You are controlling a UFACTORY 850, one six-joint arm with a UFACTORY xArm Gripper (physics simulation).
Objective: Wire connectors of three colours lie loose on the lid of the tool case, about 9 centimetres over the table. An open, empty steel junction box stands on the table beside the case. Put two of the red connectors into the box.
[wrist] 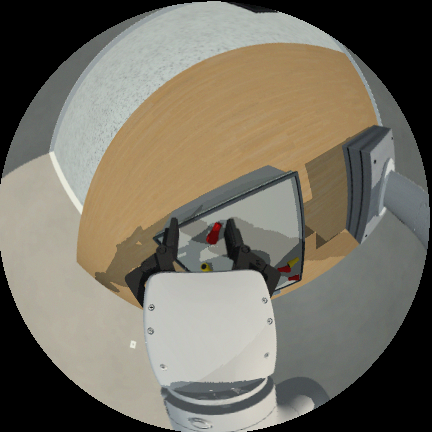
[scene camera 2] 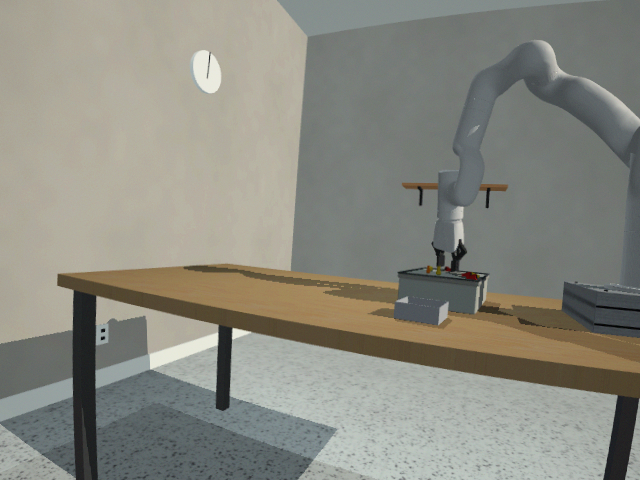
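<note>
My gripper (scene camera 2: 447, 266) (wrist: 201, 225) is open, low over the lid of the tool case (scene camera 2: 436, 293) (wrist: 272, 205). A red connector (scene camera 2: 447, 269) (wrist: 214, 233) lies on the lid between the fingers, nearer the right finger in the wrist view, with gaps on both sides. Two more red connectors (wrist: 284, 269) (wrist: 294, 278) lie at the lid's corner beside a yellow connector (wrist: 293, 262). Another yellow connector (wrist: 205, 267) shows near the gripper body. The steel junction box (scene camera 2: 416, 312) stands beside the case in the scene view; it does not show in the wrist view.
The case and box stand on a wooden table (scene camera 2: 258, 299) (wrist: 225, 100). A grey block with dark grooves (scene camera 2: 615, 310) (wrist: 357, 185) stands to the right of the case, near the arm's base. A wooden shelf (scene camera 2: 493, 187) hangs on the wall behind the arm.
</note>
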